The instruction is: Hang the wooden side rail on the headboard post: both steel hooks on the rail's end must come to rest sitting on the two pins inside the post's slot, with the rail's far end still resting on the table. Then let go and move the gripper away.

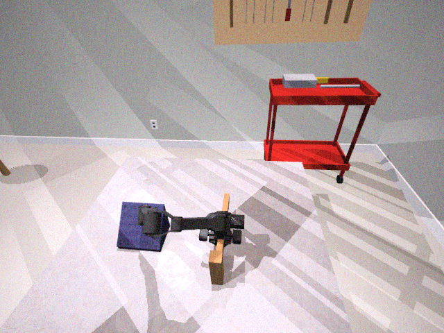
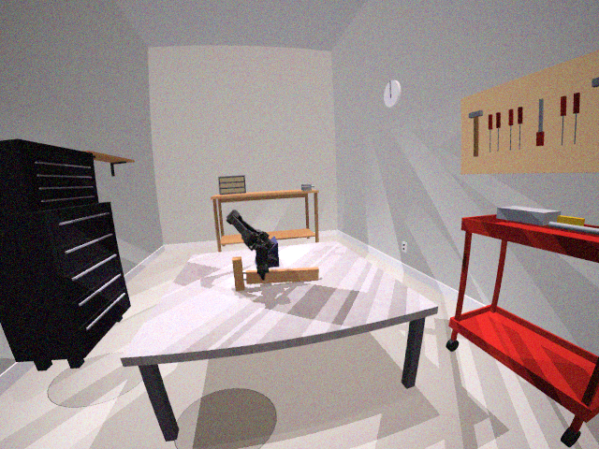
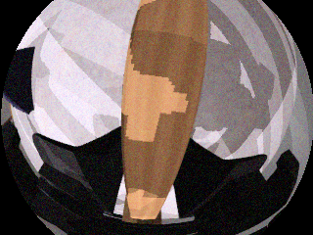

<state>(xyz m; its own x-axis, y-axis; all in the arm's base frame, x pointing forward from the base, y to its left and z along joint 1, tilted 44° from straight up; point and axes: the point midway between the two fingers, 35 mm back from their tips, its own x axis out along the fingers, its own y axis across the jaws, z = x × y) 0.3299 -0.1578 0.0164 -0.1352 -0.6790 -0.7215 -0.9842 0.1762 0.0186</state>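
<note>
Right now my gripper tip is 10 mm past the headboard post, 130 mm to the left of it and 40 mm below it.
</note>
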